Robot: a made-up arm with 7 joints.
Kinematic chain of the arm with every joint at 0, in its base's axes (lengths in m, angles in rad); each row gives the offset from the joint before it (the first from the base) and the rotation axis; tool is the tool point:
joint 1: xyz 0 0.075 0 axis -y
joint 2: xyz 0 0.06 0 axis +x
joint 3: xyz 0 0 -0.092 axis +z
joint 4: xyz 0 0 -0.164 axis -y
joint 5: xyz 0 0 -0.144 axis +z
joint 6: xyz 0 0 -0.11 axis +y
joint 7: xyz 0 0 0 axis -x
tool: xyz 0 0 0
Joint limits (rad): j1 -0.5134..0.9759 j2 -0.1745..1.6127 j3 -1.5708..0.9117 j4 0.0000..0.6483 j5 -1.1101..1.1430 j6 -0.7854..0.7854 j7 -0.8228..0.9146
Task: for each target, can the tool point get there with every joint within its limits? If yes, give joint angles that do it. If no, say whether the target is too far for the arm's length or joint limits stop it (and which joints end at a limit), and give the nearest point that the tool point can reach.
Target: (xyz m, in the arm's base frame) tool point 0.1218 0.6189 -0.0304
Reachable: yes | joints 0.4398 1.3766 0.1582 0.3980 -0.0006 -0.3218 -0.0655
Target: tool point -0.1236 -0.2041 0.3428
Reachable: no: joint limits stop it (at a limit: joint 1, joint 2, joint 3, joint 4) | nearest point -0.2087 -0.0956 -0.3701 | short by 0.726 m
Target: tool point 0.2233 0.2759 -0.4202
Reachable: yes | joints 0.2480 0.2740 0.0927 0.4647 0.3126 0.0509 -0.6439
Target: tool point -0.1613 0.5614 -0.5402
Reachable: no: too far | nearest point -0.1164 0.4426 -0.3898 | short by 0.197 m
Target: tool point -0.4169 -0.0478 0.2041
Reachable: no: joint limits stop it (at a limit: joint 1, joint 2, joint 3, joint 4) | nearest point -0.2087 -0.0956 -0.3701 | short by 0.613 m
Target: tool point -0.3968 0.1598 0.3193
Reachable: no: joint limits stop it (at a limit: joint 1, joint 2, joint 3, joint 4) | nearest point -0.0636 0.5880 0.1564 | short by 0.566 m
